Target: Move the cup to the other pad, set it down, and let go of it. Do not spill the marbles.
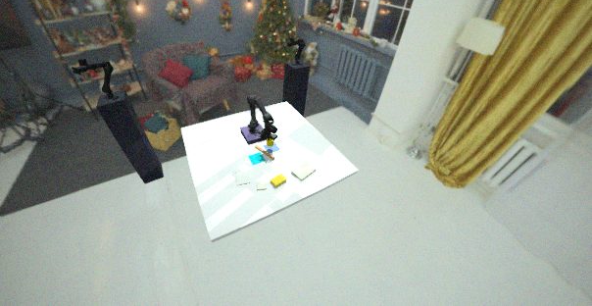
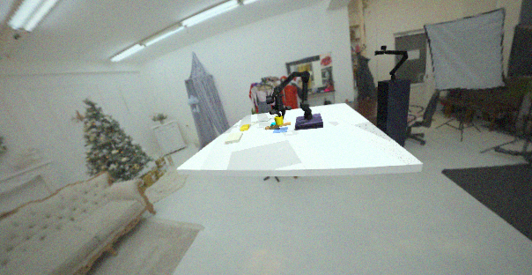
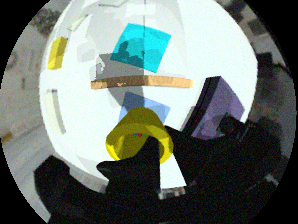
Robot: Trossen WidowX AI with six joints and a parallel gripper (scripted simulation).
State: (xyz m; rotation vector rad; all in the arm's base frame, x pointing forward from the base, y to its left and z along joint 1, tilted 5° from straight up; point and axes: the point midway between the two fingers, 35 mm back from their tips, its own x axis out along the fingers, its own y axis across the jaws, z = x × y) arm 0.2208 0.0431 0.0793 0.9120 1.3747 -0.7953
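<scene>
The wooden stick lies 8 cm below my gripper tip, 6 cm to the right of it and 5 cm ahead of it. Round my gripper tip: cream slab 41 cm ahead, 13 cm to the left, 7 cm below; yellow cup 2 cm ahead, 1 cm to the left.
</scene>
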